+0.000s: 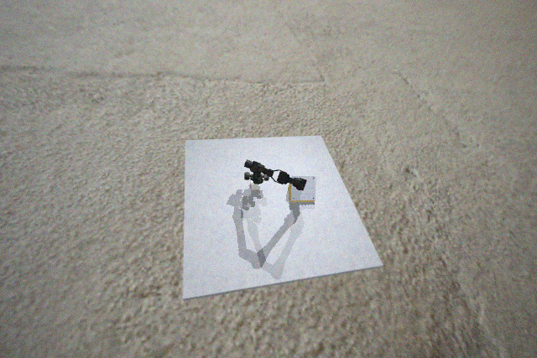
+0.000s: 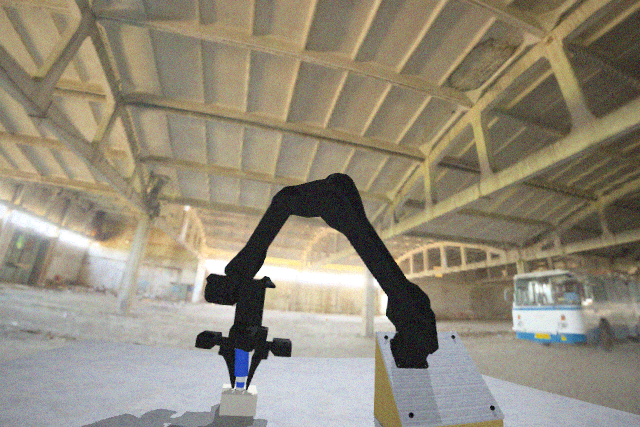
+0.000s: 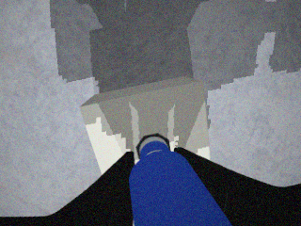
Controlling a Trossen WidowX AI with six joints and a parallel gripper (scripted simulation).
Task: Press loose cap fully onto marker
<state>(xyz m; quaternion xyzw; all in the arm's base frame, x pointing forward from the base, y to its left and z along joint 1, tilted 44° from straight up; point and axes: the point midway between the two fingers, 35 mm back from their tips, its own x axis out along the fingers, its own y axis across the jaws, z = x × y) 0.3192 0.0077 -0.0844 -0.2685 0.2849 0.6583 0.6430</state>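
Right now my gripper tip is 2 cm above the beige holder block. Round my gripper tip: blue cap (5 cm above).
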